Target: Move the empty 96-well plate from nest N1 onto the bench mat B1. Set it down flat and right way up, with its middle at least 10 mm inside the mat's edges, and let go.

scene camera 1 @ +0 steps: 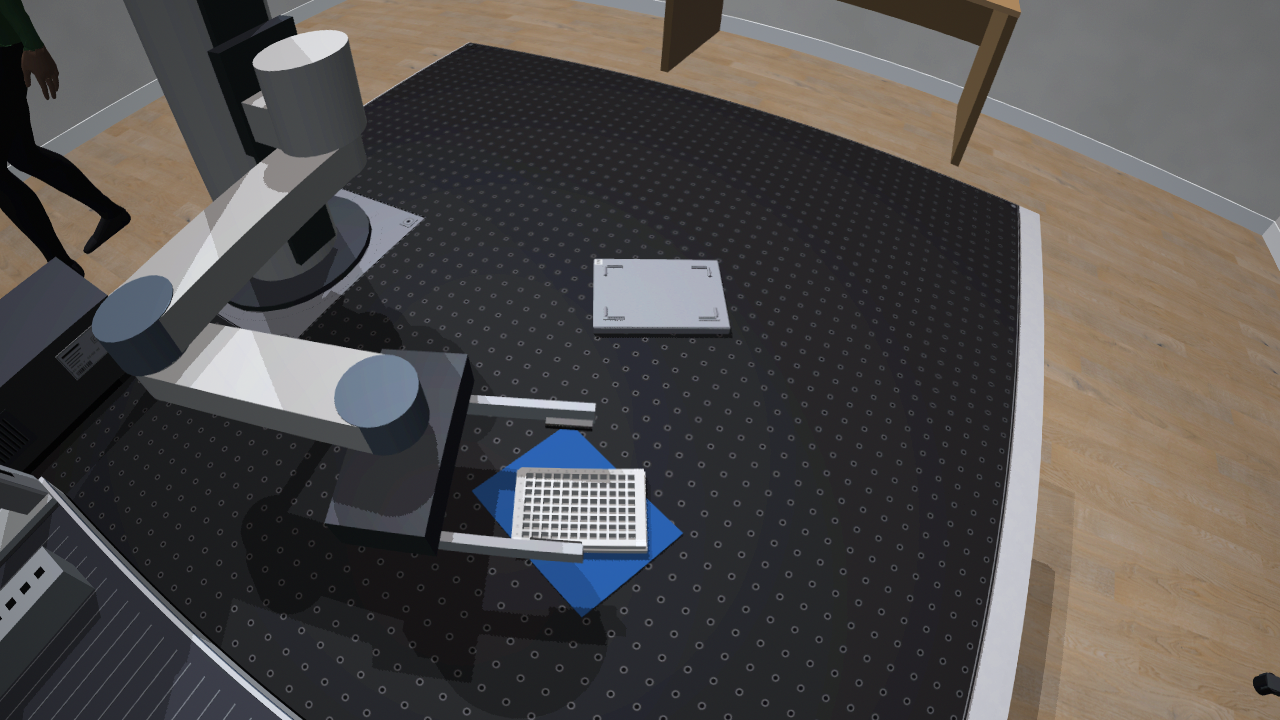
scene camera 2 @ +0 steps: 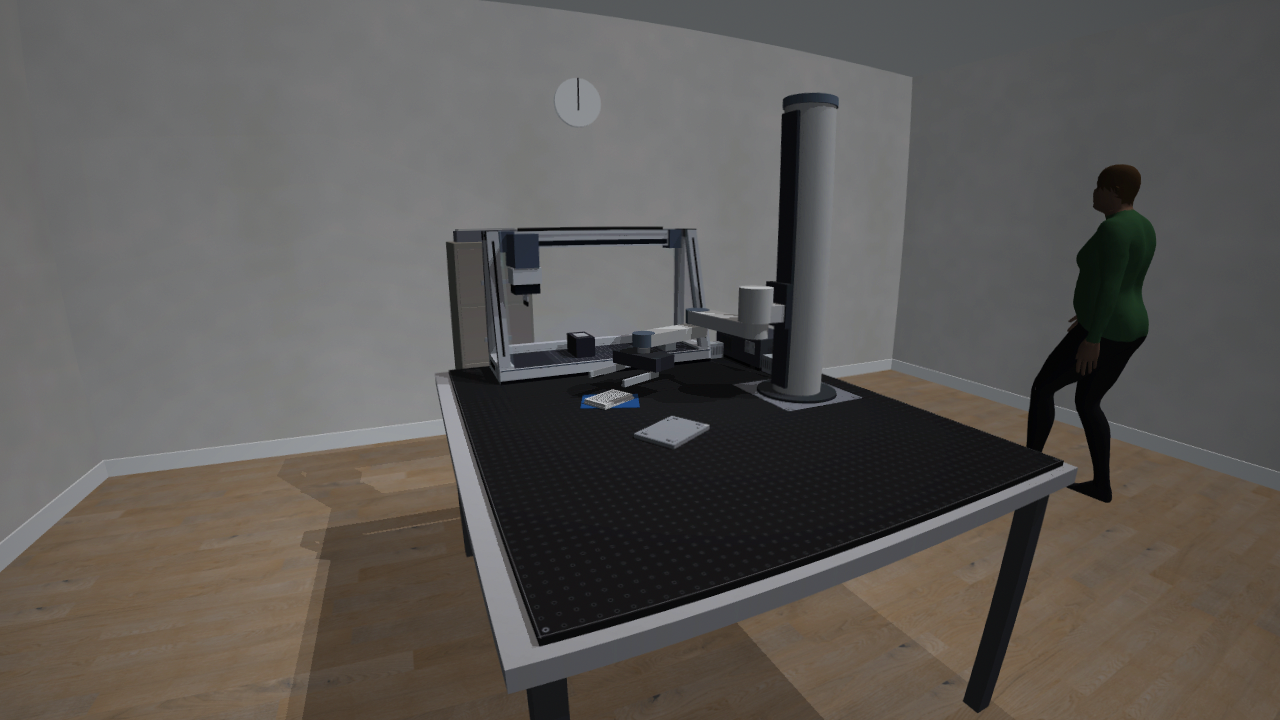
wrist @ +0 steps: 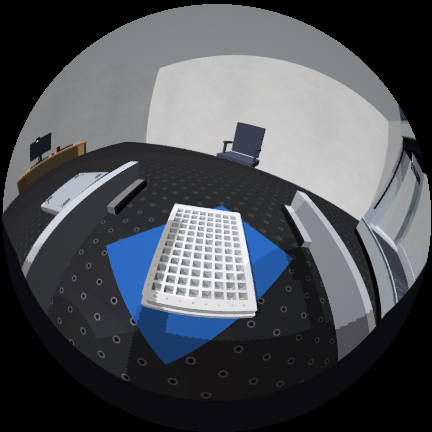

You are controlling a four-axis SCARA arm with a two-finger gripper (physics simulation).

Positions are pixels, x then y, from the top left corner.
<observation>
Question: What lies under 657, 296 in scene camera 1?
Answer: A grey nest N1.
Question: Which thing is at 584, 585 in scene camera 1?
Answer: A blue bench mat B1.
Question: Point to a blue bench mat B1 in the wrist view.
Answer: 171, 336
</observation>
